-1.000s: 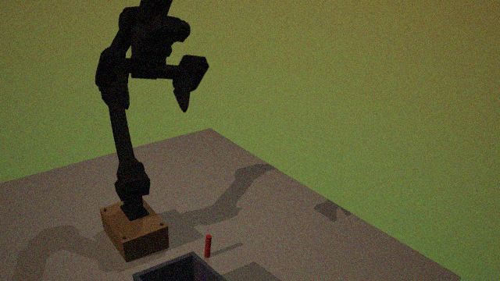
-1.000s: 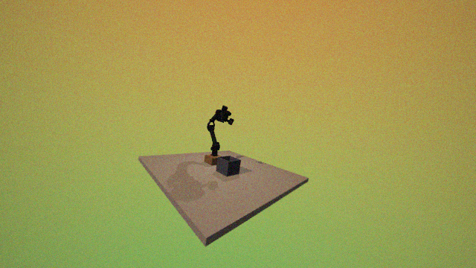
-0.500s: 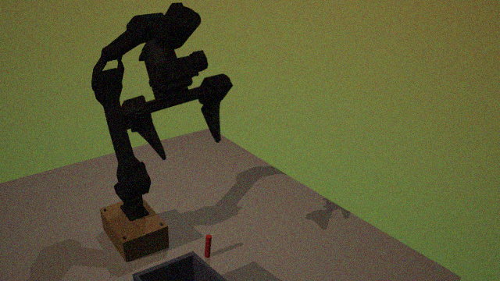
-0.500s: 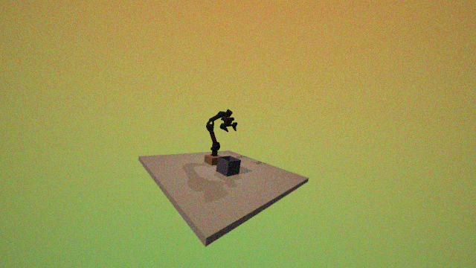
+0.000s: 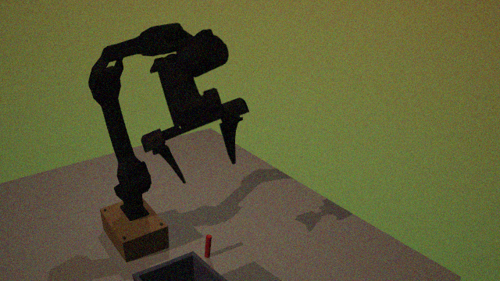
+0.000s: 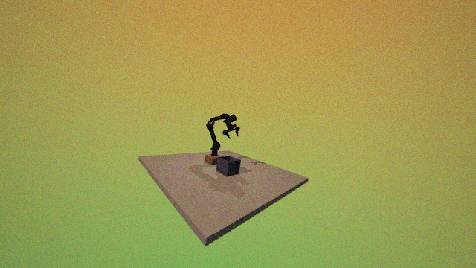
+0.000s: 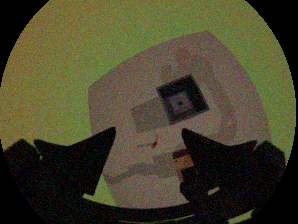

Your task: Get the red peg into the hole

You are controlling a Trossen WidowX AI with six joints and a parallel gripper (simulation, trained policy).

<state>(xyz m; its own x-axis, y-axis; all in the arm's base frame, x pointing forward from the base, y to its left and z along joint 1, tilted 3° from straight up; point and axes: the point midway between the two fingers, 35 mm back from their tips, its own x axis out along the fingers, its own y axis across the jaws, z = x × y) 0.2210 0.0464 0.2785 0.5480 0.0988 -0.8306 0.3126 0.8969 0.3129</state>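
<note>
My gripper tip is 70 mm past the red peg, 80 mm to the right of it and 290 mm above it. From my gripper tip the other things lie so: grey plate (80 mm ahead, 100 mm to the right, 280 mm below).
</note>
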